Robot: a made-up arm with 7 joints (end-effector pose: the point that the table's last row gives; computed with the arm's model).
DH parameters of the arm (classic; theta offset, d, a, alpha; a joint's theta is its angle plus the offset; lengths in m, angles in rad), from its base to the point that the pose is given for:
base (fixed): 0 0 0 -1.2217
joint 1: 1.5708 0 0 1.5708
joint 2: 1.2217 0 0 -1.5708
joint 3: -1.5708 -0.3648 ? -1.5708
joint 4: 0 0 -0.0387 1.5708
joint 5: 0 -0.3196 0 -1.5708
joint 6: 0 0 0 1.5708
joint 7: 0 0 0 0
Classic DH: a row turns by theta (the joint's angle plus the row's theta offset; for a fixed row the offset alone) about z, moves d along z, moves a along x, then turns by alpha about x.
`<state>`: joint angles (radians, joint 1 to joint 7).
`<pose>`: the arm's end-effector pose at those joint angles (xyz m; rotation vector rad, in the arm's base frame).
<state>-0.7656 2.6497 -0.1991 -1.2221 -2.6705 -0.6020 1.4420</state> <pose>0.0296 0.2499 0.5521 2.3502 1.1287 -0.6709</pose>
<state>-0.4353 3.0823 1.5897 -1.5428 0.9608 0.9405 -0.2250</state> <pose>-0.2259 -0.3167 0.3846 -1.7724 2.0957 1.0904</pose>
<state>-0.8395 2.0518 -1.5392 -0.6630 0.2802 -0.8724 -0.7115</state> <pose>0.0945 0.6482 0.1551 1.4469 -0.1289 -1.9247</pose>
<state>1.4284 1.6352 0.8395 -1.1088 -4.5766 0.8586 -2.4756</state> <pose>0.0978 0.6163 0.0168 0.4370 0.4241 -1.7048</pose>
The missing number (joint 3, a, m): 0.041
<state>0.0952 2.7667 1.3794 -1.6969 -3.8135 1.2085 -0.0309</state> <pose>0.1170 -0.1956 0.4599 0.0742 -0.8298 -1.3169</pose>
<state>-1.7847 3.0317 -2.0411 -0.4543 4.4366 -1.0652 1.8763</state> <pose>-0.5154 0.4500 -0.0276 0.4069 0.3876 0.8071</pose>
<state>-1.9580 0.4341 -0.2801 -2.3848 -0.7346 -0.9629 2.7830</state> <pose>0.0483 -0.1712 0.2774 1.1171 0.6679 2.8434</pose>
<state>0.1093 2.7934 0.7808 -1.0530 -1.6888 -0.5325 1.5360</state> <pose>0.2728 0.0008 0.5702 2.3246 -0.5723 -1.4795</pose>
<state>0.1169 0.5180 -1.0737 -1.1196 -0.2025 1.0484 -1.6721</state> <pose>0.0803 0.0334 -0.6165 0.2137 0.7388 -2.7867</pose>
